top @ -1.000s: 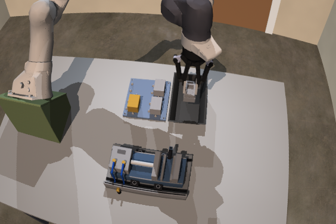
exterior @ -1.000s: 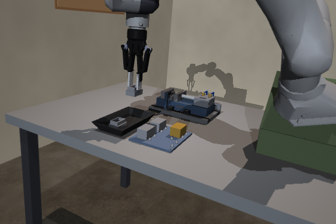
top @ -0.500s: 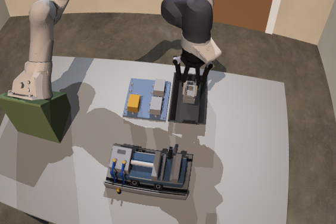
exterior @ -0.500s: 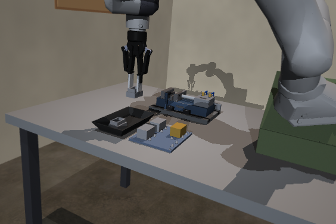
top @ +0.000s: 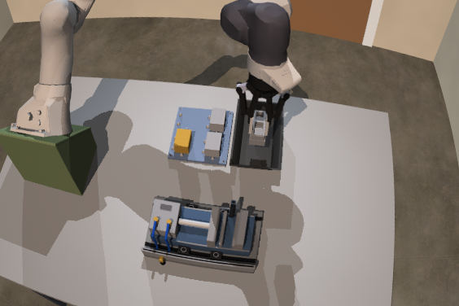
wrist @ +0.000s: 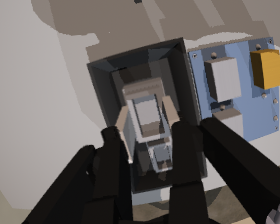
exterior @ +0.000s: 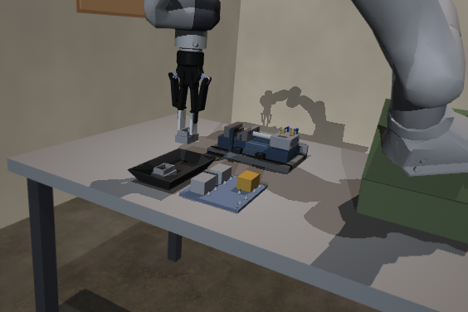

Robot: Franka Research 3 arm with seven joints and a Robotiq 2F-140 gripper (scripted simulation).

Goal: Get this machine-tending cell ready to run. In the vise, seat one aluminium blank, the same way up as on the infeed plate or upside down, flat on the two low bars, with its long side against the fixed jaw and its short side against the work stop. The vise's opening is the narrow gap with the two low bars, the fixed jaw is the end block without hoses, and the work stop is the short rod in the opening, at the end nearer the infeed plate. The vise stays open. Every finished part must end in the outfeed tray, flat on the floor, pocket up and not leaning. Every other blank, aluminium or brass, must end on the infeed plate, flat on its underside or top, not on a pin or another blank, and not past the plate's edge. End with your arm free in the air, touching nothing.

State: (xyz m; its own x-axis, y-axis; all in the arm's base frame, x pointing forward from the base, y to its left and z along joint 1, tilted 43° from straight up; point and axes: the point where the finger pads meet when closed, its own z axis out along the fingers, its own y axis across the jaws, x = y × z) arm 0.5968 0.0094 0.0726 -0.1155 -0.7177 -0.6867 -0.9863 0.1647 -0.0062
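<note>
Now: the aluminium blank 12 cm behind my hand, 2 cm to the left of it and 13 cm below it. From my hand the other things lie so: brass blank 21 cm behind, 3 cm to the left, 13 cm below; blue vise 14 cm behind, 26 cm to the right, 11 cm below.
</note>
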